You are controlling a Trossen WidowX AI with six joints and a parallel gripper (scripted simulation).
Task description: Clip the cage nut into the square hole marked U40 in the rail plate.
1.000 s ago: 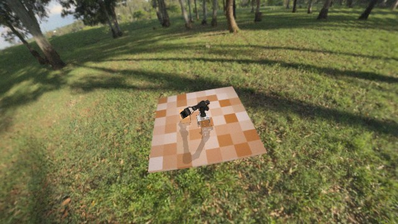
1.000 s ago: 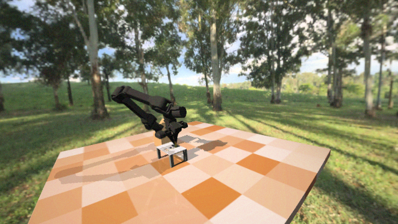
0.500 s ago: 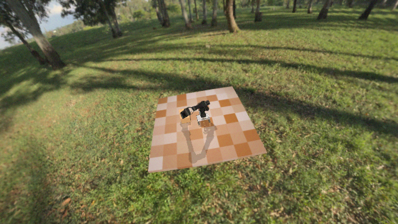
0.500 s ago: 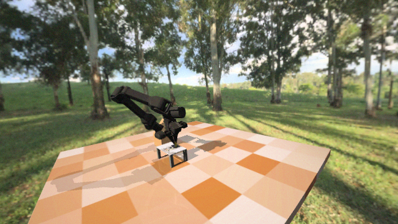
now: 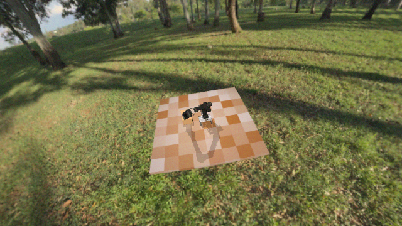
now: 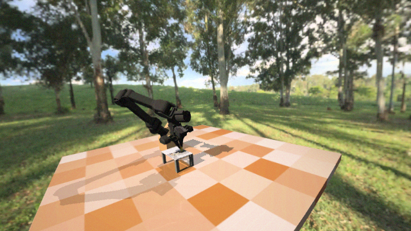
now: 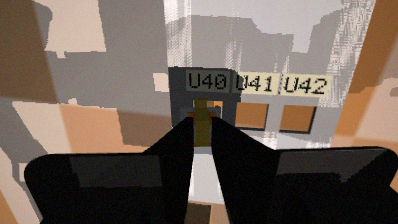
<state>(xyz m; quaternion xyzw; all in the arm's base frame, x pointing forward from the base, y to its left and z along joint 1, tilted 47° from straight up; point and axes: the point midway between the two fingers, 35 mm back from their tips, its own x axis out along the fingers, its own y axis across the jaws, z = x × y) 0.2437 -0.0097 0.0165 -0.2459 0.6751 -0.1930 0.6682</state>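
The cage nut lies 1 cm below my gripper tip.
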